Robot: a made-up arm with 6 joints.
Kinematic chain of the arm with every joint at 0, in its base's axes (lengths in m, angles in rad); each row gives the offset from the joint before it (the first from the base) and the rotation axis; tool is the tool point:
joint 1: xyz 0 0 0.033 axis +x
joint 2: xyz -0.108 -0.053 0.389 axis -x
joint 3: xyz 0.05 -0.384 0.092 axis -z
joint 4: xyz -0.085 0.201 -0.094 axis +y
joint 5: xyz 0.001 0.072 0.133 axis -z
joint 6: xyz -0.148 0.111 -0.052 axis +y
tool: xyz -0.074 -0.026 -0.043
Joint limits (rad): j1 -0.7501..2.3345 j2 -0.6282..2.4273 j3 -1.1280..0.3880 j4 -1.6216..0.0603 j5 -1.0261..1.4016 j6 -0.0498..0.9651
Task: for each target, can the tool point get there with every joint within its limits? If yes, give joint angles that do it. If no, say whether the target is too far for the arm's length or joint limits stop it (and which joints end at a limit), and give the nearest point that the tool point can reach.
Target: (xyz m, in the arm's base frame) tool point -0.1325 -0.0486 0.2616
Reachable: yes | joints 0.1982 1.3684 0.2270 -1.1482 1.1003 0.8600
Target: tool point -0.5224 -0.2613 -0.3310
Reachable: yes | joints 1.7311 0.2386 -0.8809 -1.1722 0.4699 0.0346
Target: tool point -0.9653 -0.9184 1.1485
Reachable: no: too far | nearest point -0.5179 -0.5954 0.7562 | short by 0.677 m
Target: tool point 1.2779 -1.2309 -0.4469
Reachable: no: too far | nearest point 0.1059 -0.5029 -0.1631 | short by 1.409 m
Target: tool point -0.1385 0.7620 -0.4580
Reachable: no: joint limits stop it (at a limit: joint 1, joint 3, joint 5) | nearest point -0.2988 0.3532 -0.3834 | short by 0.445 m
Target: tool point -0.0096 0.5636 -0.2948
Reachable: no: joint limits stop it (at a limit: joint 1, joint 2, joint 3, joint 5) | nearest point -0.2837 0.3476 -0.2903 | short by 0.349 m
